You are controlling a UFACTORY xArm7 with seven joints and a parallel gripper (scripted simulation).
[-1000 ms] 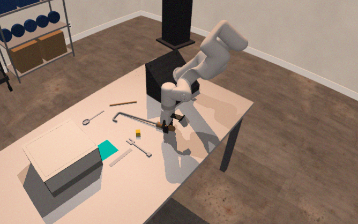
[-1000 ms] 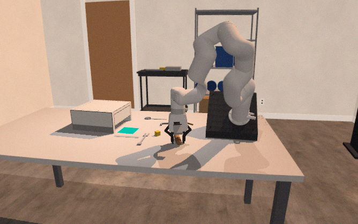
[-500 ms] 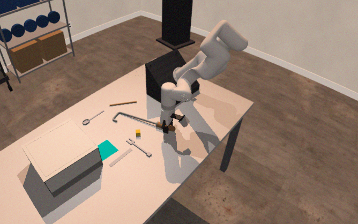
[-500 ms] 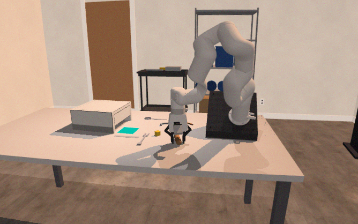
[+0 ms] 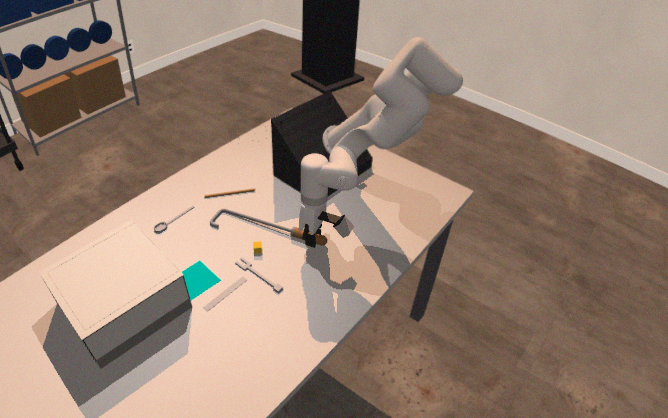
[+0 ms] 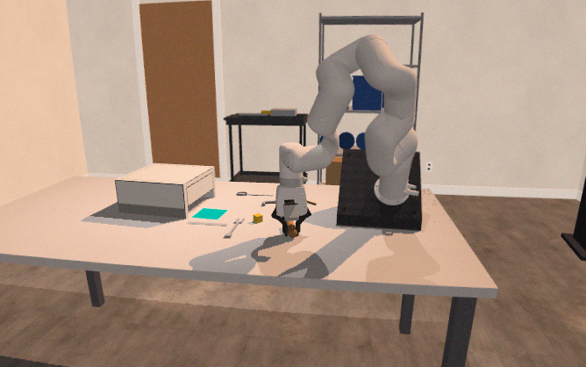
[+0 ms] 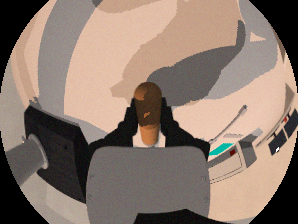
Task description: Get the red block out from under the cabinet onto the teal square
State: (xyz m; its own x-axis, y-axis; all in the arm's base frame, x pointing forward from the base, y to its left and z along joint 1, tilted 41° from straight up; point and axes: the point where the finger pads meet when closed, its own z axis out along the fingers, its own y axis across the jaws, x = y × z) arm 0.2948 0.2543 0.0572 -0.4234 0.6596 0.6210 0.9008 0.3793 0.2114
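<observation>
My hand is 350 mm to the left of the wooden stick, 70 mm short of it and 20 mm above it. Round my hand: grey wrench 210 mm ahead, 20 mm below, 10 mm to the left; yellow block 150 mm ahead, 80 mm to the right, 10 mm below; long hook tool 120 mm to the right, 100 mm ahead, 10 mm below.
</observation>
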